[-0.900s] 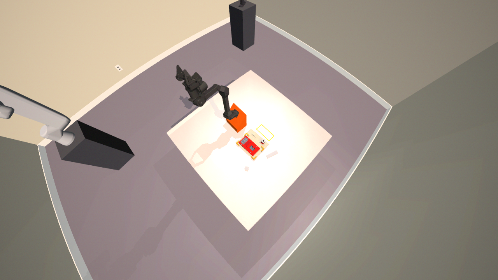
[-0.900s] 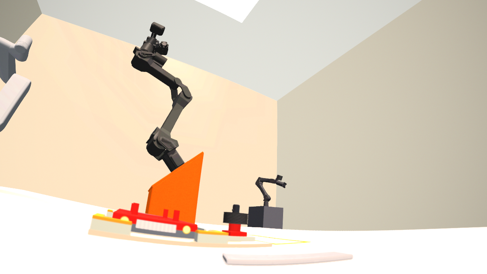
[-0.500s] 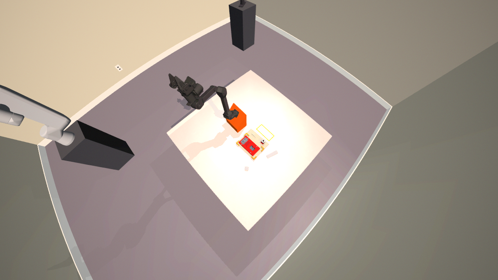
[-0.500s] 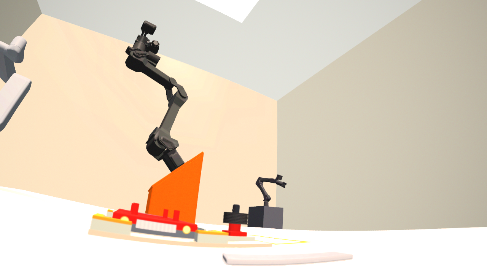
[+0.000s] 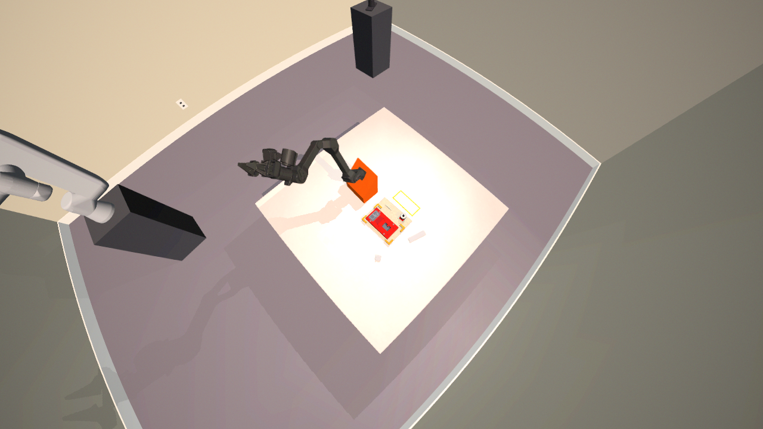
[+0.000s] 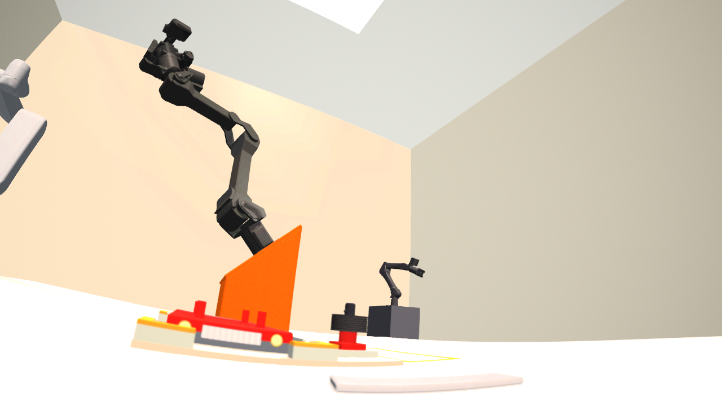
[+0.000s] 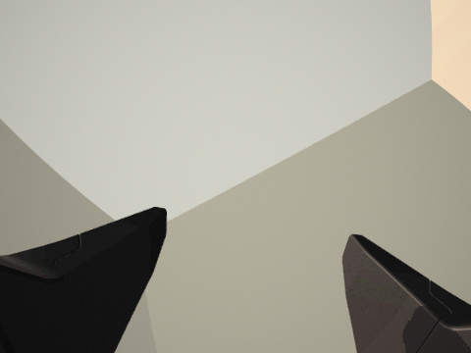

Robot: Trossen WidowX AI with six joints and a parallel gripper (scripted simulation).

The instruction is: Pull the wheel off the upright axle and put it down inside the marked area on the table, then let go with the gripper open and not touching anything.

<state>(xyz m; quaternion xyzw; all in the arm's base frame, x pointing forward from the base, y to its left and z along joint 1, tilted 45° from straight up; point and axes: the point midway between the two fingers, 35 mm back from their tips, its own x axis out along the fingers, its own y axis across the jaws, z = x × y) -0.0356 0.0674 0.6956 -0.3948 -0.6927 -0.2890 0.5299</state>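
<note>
Right now my gripper tip is 710 mm above the black wheel, 480 mm to the right of it and 440 mm short of it. Round my gripper tip: pale flat bar: 740 mm below, 590 mm ahead, 450 mm to the left; then pale cube: 740 mm below, 500 mm ahead, 170 mm to the left.
</note>
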